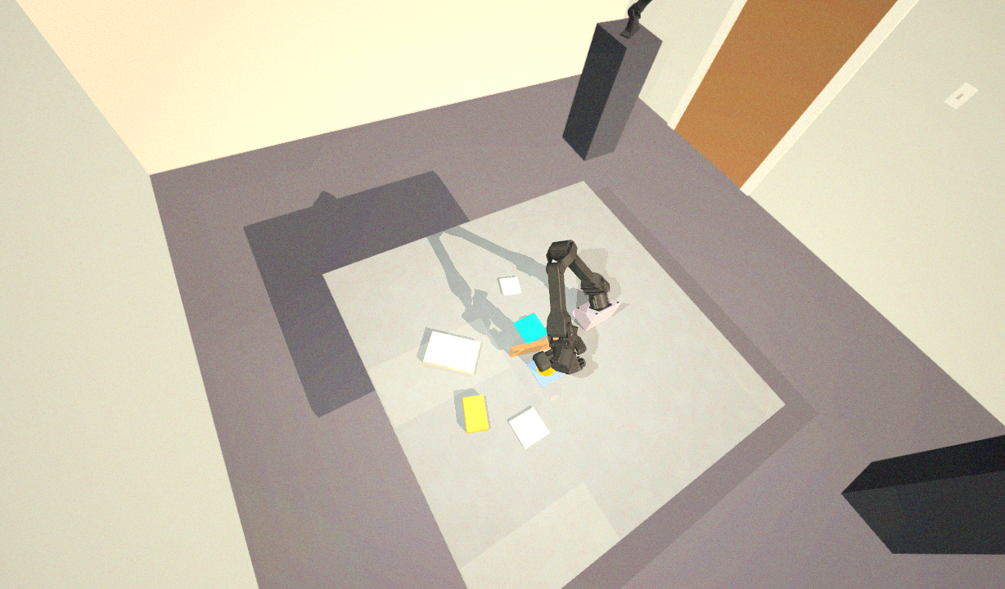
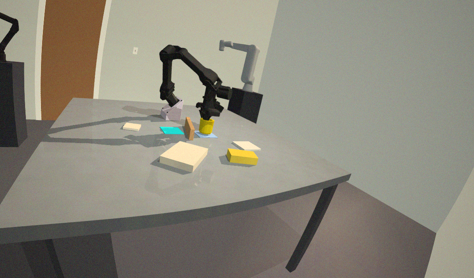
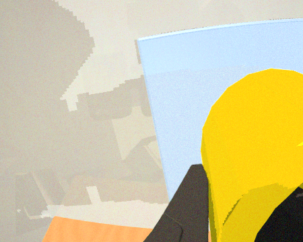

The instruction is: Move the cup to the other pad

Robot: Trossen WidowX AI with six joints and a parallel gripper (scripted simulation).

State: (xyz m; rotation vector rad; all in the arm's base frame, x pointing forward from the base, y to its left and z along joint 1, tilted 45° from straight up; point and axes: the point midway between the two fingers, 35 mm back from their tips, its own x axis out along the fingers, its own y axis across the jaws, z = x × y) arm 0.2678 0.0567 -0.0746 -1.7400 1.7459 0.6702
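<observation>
Now: gripper tip 30 mm short of the green marble, 20 mm to the left of it and 20 mm above it. Also, from my gripper tip: yellow cup (20 mm ahead); then light-blue pad (30 mm ahead, 50 mm below); then blue marble (10 mm ahead, 10 mm to the right, 20 mm below).
</observation>
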